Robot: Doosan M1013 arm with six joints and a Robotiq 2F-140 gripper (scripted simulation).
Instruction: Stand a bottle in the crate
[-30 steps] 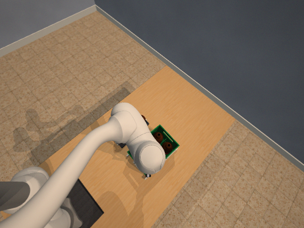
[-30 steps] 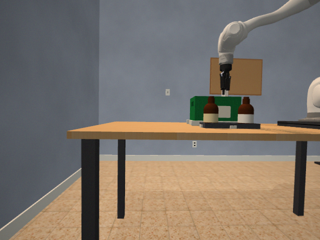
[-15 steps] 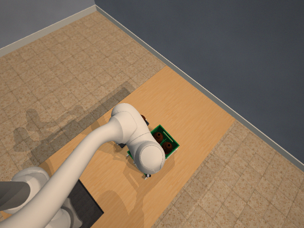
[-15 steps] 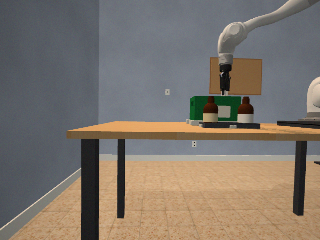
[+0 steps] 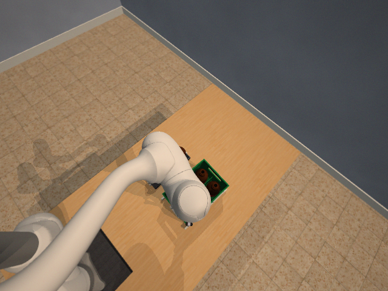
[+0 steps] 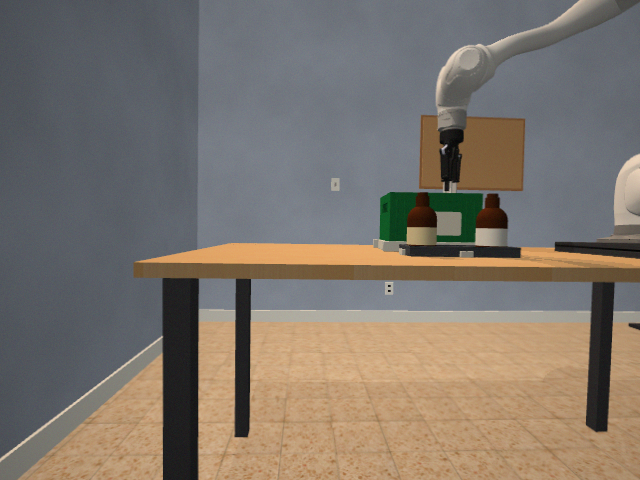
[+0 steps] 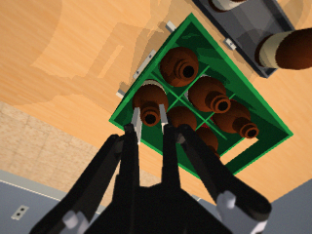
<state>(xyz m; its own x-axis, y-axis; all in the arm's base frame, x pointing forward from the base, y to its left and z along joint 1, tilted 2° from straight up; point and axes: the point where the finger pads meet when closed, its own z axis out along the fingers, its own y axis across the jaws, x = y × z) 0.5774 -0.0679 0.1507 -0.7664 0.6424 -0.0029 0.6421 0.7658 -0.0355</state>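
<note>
Right now my hand is 9 cm short of the green crate, 5 cm to the right of it and 11 cm above it.
</note>
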